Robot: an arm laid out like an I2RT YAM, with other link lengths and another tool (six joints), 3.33 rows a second.
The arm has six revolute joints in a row. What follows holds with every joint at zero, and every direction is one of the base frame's.
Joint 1 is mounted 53 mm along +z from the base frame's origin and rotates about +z.
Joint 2 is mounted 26.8 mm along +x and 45.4 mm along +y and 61 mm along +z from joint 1 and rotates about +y.
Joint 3 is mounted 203.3 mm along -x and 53 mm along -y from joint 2 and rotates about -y.
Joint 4 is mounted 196 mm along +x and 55 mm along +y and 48 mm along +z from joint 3 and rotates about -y.
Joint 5 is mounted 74 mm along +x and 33.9 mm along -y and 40.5 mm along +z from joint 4 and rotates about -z.
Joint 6 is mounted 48.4 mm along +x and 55.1 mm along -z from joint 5 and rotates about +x.
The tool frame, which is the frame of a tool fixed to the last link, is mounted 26 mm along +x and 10 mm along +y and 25 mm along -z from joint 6; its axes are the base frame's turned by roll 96.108, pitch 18.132 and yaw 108.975 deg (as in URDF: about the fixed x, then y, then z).
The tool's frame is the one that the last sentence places.
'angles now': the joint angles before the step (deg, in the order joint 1, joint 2, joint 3, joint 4, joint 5, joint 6). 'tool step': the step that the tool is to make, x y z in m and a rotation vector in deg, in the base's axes. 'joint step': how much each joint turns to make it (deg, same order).
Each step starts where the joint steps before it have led.
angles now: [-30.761, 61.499, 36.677, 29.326, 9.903, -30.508]
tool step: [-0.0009, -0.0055, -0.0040, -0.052, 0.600, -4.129]
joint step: [0.070, 1.553, -0.072, 1.277, 4.161, -0.682]
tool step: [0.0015, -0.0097, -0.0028, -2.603, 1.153, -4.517]
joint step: [-0.238, 3.359, 0.069, 4.548, 4.029, -3.302]
